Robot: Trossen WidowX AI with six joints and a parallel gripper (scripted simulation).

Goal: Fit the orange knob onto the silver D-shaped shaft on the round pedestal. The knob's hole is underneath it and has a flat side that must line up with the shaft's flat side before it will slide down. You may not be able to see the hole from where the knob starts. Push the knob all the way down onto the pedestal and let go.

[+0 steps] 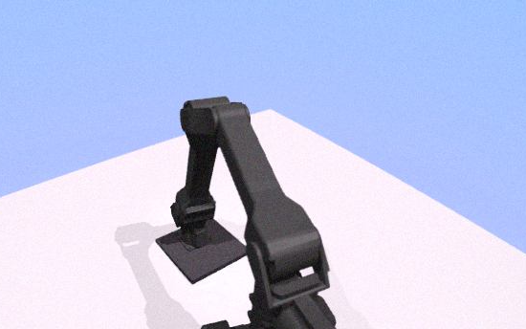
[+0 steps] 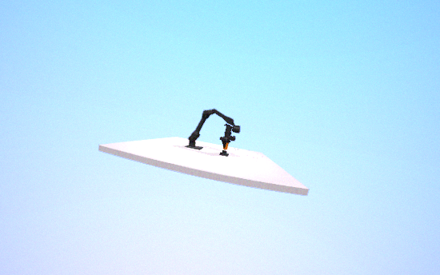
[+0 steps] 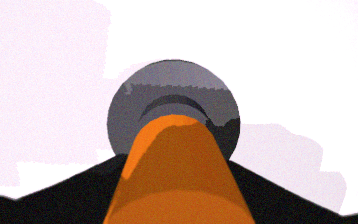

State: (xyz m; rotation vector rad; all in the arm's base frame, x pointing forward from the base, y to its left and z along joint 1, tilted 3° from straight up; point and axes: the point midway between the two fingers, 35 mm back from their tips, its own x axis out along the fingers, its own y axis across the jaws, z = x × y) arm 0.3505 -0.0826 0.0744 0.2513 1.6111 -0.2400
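Right now my gripper tip is 40 mm above the dark pedestal. From my gripper tip the other things lie so: orange knob (30 mm above).
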